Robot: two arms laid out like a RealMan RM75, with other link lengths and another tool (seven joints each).
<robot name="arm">
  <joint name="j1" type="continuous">
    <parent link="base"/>
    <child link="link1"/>
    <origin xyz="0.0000 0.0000 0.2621" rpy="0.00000 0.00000 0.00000"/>
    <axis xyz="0 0 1"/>
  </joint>
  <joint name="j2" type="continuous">
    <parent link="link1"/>
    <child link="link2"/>
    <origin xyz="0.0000 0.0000 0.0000" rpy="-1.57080 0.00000 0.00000"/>
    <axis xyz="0 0 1"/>
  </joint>
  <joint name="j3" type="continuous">
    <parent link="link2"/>
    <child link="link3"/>
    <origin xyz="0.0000 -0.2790 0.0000" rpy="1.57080 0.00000 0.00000"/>
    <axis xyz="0 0 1"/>
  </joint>
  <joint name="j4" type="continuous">
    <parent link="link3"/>
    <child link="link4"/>
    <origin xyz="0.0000 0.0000 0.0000" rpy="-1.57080 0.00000 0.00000"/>
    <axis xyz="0 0 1"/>
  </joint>
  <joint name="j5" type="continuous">
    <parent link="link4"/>
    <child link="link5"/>
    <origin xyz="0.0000 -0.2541 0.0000" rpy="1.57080 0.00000 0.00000"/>
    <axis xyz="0 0 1"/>
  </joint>
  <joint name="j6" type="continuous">
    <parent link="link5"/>
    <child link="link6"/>
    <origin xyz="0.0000 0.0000 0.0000" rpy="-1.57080 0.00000 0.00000"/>
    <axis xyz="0 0 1"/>
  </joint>
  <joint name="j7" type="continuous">
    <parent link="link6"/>
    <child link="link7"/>
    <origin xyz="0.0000 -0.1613 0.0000" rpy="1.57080 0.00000 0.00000"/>
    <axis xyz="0 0 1"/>
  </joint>
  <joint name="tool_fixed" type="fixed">
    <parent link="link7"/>
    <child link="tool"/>
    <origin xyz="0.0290 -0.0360 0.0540" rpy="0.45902 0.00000 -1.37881"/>
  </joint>
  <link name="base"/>
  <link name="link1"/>
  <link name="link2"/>
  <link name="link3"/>
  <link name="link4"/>
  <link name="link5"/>
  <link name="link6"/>
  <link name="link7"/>
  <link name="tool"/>
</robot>
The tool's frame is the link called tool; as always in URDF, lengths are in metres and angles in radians. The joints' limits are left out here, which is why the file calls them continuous.
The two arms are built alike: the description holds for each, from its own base.
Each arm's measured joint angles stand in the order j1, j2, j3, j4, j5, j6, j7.
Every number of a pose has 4 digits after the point.
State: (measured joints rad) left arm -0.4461 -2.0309 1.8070 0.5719 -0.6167 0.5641 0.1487; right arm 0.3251 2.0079 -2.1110 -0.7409 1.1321 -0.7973 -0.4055
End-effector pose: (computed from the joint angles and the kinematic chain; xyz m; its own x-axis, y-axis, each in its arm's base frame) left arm -0.3386 0.5238 0.0358 -0.4707 0.0775 0.8789 0.7676 0.5270 0.3646; right arm 0.3745 0.4747 0.0005 0.8193 -0.0672 0.5694 0.5338 0.4522 -0.7146
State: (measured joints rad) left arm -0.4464 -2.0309 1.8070 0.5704 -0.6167 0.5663 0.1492; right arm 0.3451 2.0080 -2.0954 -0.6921 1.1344 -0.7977 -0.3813
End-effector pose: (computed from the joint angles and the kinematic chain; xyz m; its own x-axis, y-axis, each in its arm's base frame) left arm -0.3387 0.5237 0.0361 -0.4697 0.0767 0.8795 0.7683 0.5262 0.3645; right arm 0.3864 0.4766 0.0048 0.8180 -0.0916 0.5679 0.5440 0.4440 -0.7120
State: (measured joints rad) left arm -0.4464 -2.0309 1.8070 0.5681 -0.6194 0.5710 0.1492; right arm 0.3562 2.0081 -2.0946 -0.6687 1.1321 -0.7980 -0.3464
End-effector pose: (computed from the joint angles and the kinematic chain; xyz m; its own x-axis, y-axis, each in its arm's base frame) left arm -0.3393 0.5233 0.0369 -0.4710 0.0732 0.8791 0.7677 0.5249 0.3676; right arm 0.3901 0.4778 0.0039 0.8285 -0.0944 0.5519 0.5319 0.4408 -0.7230
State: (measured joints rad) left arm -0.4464 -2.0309 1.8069 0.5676 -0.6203 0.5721 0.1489; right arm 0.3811 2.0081 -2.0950 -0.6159 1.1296 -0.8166 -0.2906
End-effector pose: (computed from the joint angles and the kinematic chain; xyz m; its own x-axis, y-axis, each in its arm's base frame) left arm -0.3394 0.5232 0.0371 -0.4717 0.0721 0.8788 0.7673 0.5246 0.3688; right arm 0.3967 0.4803 0.0065 0.8392 -0.1035 0.5340 0.5188 0.4472 -0.7286
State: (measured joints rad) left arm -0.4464 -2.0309 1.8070 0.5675 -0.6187 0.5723 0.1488; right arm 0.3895 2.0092 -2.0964 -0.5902 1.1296 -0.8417 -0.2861
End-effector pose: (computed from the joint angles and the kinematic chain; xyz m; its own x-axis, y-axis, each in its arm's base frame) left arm -0.3392 0.5232 0.0370 -0.4706 0.0731 0.8793 0.7682 0.5242 0.3676; right arm 0.3997 0.4800 0.0111 0.8322 -0.1122 0.5431 0.5280 0.4598 -0.7140
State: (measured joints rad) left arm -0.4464 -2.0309 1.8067 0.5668 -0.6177 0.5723 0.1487; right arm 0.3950 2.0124 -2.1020 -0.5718 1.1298 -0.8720 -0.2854
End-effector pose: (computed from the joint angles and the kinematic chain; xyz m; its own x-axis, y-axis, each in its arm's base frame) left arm -0.3395 0.5232 0.0370 -0.4699 0.0732 0.8797 0.7683 0.5245 0.3667; right arm 0.3996 0.4792 0.0145 0.8261 -0.1158 0.5515 0.5334 0.4767 -0.6988
